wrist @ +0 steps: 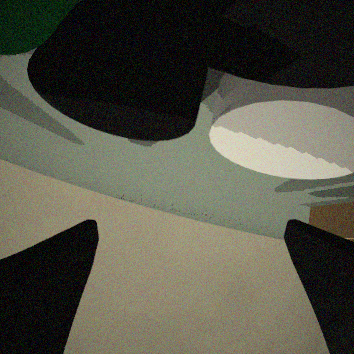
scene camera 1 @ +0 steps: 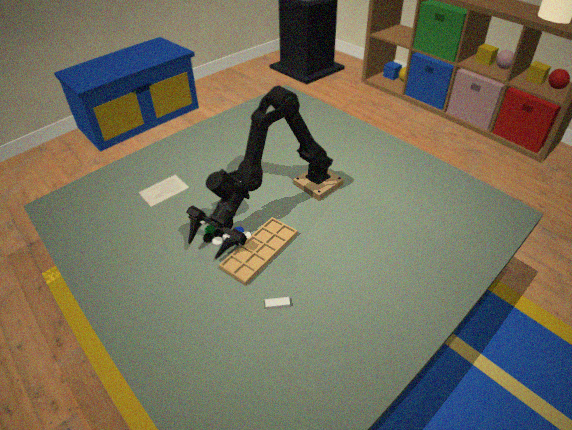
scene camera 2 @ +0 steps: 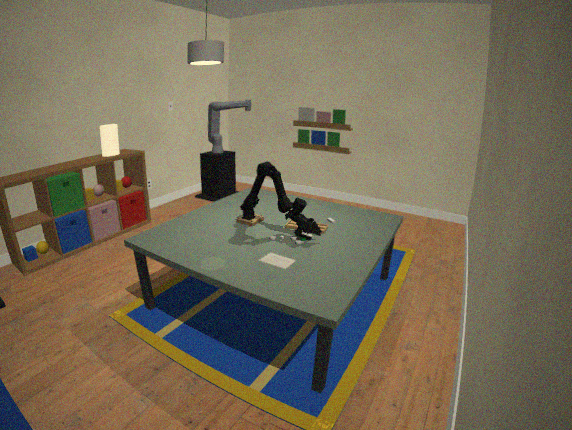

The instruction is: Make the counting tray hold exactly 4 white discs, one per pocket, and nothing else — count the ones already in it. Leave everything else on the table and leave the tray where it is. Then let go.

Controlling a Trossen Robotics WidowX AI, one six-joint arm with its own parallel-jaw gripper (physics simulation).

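Observation:
The wooden counting tray lies with ten pockets; I see no disc in it, though the gripper covers part of its left edge in scene view 1. My gripper is open and empty, low over the table left of the tray. Beside and behind the fingers are a white disc, a black disc, a green disc, a blue disc and another white disc by the tray. Further discs are partly hidden by the gripper.
A small white block lies in front of the tray. A pale flat sheet lies left of the arm. The arm's wooden base stands behind the tray.

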